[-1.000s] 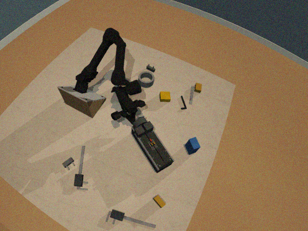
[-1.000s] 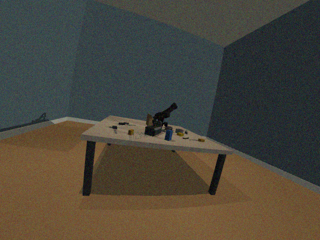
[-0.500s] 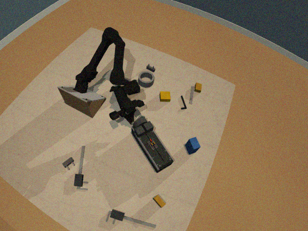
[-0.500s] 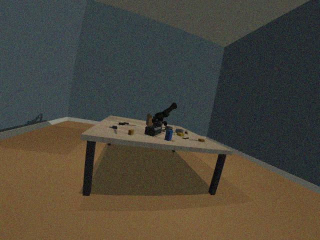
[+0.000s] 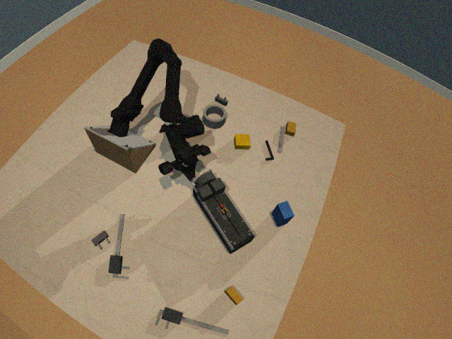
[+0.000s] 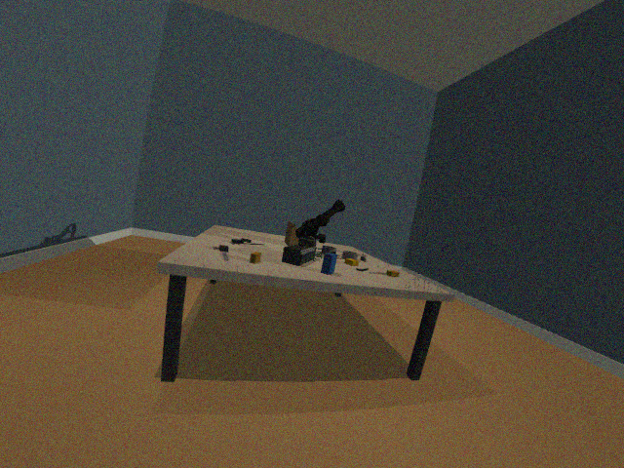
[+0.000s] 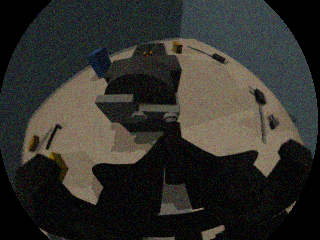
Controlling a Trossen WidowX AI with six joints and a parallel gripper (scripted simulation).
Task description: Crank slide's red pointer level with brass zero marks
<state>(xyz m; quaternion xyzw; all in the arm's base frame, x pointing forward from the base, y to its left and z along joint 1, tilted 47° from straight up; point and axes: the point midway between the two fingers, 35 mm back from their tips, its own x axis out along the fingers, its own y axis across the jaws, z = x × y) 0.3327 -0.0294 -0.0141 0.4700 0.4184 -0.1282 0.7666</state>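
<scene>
Right now the crank handle is 2 cm behind my gripper tip, 1 cm to the left of it and 3 cm above it. The rest, counted from my gripper tip: yellow block (10 cm ahead, 27 cm to the left, 4 cm below); then red pointer (13 cm ahead, 6 cm to the right, 3 cm above); then blue cube (35 cm ahead, 1 cm to the left, 1 cm below).
</scene>
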